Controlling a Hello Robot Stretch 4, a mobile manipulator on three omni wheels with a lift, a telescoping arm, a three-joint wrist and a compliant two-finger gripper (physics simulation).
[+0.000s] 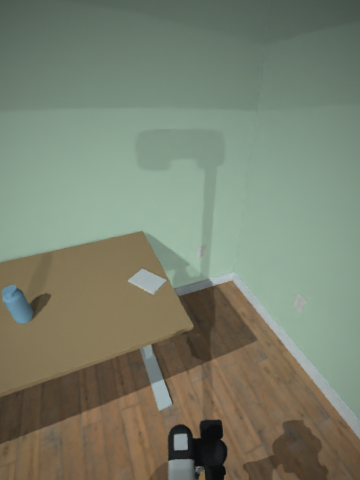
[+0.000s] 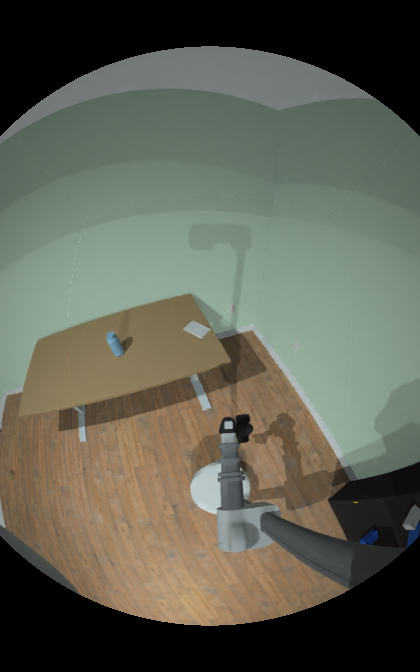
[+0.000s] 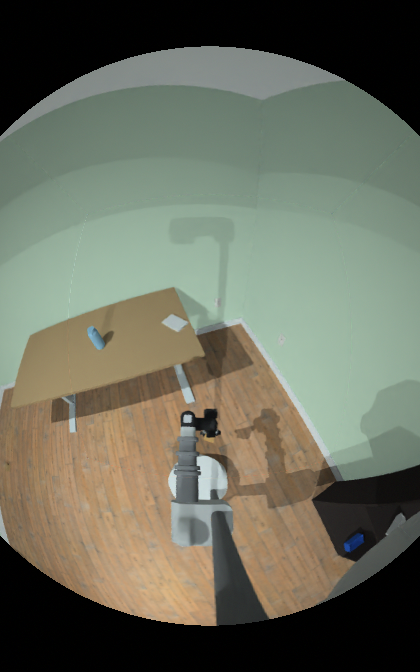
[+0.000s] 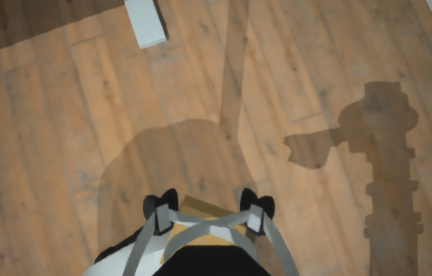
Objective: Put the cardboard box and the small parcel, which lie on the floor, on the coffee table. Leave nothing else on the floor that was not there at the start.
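Frame: origin at the robot's base, x left, y back, z up, level; centimetres.
Seen in the pictures: gripper, fingertip midpoint: (image 4: 209,203).
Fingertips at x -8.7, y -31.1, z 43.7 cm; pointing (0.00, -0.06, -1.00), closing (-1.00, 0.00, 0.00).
Offsets run from my fingertips to a thing's top centre. Level surfaces: height alone.
My gripper (image 4: 209,203) (image 3: 210,435) is shut on a tan box @[dx +0.5, dy +2.6, dz +4.7 cm] (image 4: 200,206) (image 3: 208,440), which sits between the two fingertips, a little askew, above the wooden floor. Its lower part is hidden by the finger straps and the gripper body. I cannot tell if it is the cardboard box or the small parcel; a second one does not show. A brown-topped table @[dz +25.6 cm] (image 1: 85,280) (image 2: 150,370) (image 3: 135,360) with pale legs stands ahead and to the left, beyond the gripper. I cannot tell if it is the coffee table.
A blue bottle @[dx +72.2, dy -45.5, dz +42.1 cm] (image 1: 19,306) (image 2: 115,344) (image 3: 96,338) and a flat white item @[dx +22.7, dy -65.6, dz +26.6 cm] (image 1: 147,281) (image 2: 197,329) (image 3: 175,322) are on the brown table. Dark furniture (image 2: 370,515) (image 3: 340,515) with a blue object (image 2: 369,537) (image 3: 354,542) stands at the lower right. Green walls meet behind.
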